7 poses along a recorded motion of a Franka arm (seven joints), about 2.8 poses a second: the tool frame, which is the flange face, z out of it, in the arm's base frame.
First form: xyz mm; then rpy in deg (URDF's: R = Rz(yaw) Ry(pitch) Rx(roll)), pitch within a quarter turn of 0, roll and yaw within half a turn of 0.
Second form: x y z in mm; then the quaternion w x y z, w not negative. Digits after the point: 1 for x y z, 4 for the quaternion.
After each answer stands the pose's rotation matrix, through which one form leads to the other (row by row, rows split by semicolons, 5 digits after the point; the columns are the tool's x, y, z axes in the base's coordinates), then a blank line. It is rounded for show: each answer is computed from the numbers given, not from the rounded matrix.
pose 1, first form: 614.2, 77.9, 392.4, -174.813, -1.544, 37.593
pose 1, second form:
614.2, 77.9, 392.4, 0.0472, -0.9454, -0.3224, 0.0018
0.79208 0.60948 -0.03389; 0.60983 -0.78763 0.08801; 0.02694 -0.09037 -0.99554

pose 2, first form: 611.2, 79.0, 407.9, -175.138, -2.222, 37.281
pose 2, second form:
611.2, 79.0, 407.9, 0.0464, -0.9462, -0.3201, -0.0048
0.79508 0.60616 -0.02060; 0.60527 -0.79082 0.09084; 0.03877 -0.08469 -0.99565

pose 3, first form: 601.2, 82.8, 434.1, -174.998, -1.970, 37.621
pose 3, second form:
601.2, 82.8, 434.1, 0.0468, -0.9453, -0.3228, -0.0022
0.79160 0.61048 -0.02610; 0.61007 -0.78722 0.08997; 0.03438 -0.08714 -0.99560

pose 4, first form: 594.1, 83.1, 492.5, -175.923, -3.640, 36.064
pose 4, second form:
594.1, 83.1, 492.5, 0.0436, -0.9495, -0.3103, -0.0192
0.80673 0.59085 0.00934; 0.58750 -0.80366 0.09475; 0.06349 -0.07095 -0.99546

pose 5, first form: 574.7, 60.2, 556.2, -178.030, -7.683, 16.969
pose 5, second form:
574.7, 60.2, 556.2, 0.0268, -0.9865, -0.1483, -0.0637
0.94788 0.29608 0.11776; 0.28923 -0.95456 0.07188; 0.13369 -0.03407 -0.99044

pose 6, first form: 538.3, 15.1, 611.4, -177.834, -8.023, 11.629
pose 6, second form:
538.3, 15.1, 611.4, 0.0258, -0.9921, -0.1024, -0.0677
0.96989 0.20660 0.12899; 0.19960 -0.97771 0.06513; 0.13957 -0.03742 -0.98950

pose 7, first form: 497.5, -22.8, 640.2, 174.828, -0.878, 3.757
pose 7, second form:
497.5, -22.8, 640.2, 0.0448, 0.9984, 0.0324, 0.0091
0.99773 0.06388 0.02114; 0.06552 -0.99388 -0.08895; 0.01532 0.09014 -0.99581

